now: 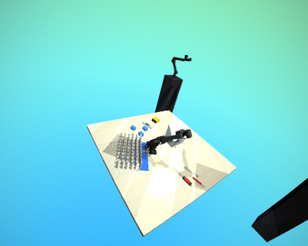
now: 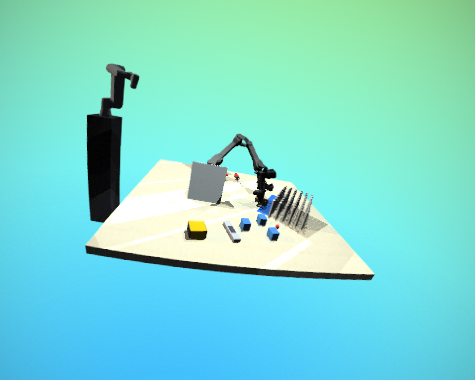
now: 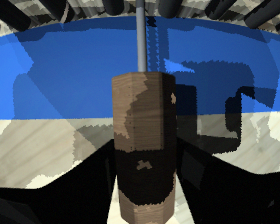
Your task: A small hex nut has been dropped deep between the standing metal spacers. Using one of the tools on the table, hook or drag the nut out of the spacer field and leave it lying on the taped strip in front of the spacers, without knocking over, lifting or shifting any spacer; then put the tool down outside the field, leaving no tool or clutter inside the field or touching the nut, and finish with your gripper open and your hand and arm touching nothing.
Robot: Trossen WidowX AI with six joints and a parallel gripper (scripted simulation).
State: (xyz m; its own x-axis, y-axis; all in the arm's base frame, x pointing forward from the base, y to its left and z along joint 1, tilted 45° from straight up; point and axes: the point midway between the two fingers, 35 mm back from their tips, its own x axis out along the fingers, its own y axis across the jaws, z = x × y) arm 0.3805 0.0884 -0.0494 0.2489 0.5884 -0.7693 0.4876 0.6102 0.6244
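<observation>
My gripper tip is now 7 cm short of the blue taped strip, 1 cm to the right of it and 1 cm above it. Also, from my gripper tip: grey forked tool: 40 cm to the left, 27 cm behind, 1 cm below; then grey bar: 43 cm to the right, 24 cm behind; then wooden-handled tool: 9 cm ahead, 5 cm to the right.
</observation>
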